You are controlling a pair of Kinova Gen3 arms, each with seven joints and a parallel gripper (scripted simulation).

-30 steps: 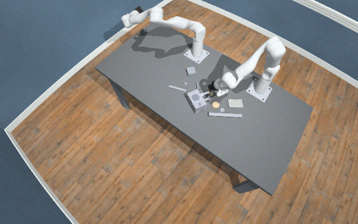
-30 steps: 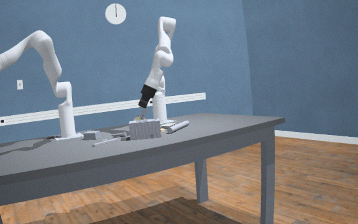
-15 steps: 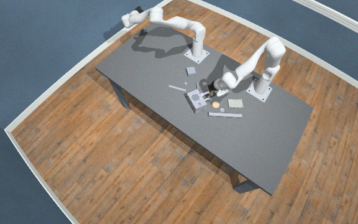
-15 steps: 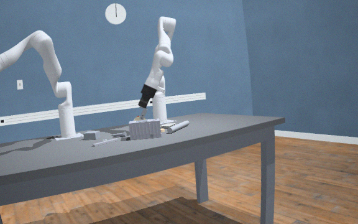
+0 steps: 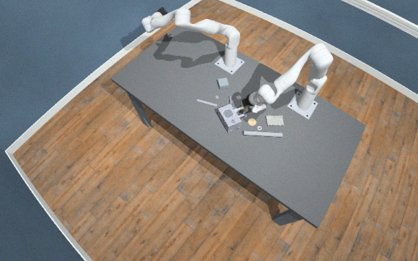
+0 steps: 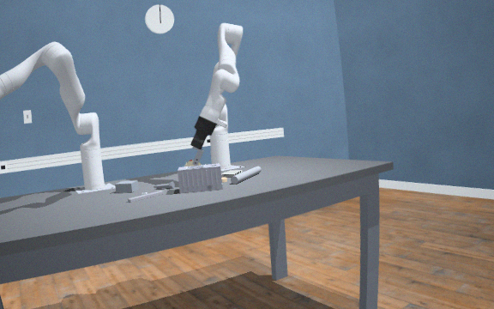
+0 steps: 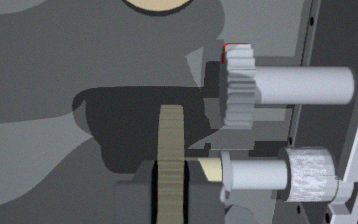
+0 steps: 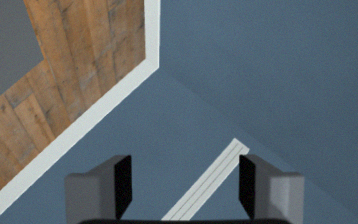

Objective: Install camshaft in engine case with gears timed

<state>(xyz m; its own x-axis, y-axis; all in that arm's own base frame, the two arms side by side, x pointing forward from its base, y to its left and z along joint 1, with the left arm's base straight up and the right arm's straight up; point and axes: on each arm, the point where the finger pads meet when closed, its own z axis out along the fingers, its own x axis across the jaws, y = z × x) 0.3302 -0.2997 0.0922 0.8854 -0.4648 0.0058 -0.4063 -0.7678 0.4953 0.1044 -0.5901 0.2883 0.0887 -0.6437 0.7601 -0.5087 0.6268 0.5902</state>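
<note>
The crank gear is 40 mm ahead of my left hand, 20 mm to the left of it and 30 mm below it. From my left hand the other things lie so: grey block 110 mm behind, 270 mm to the right, 70 mm below; then pale tray 70 mm behind, 200 mm to the left, 90 mm below.
</note>
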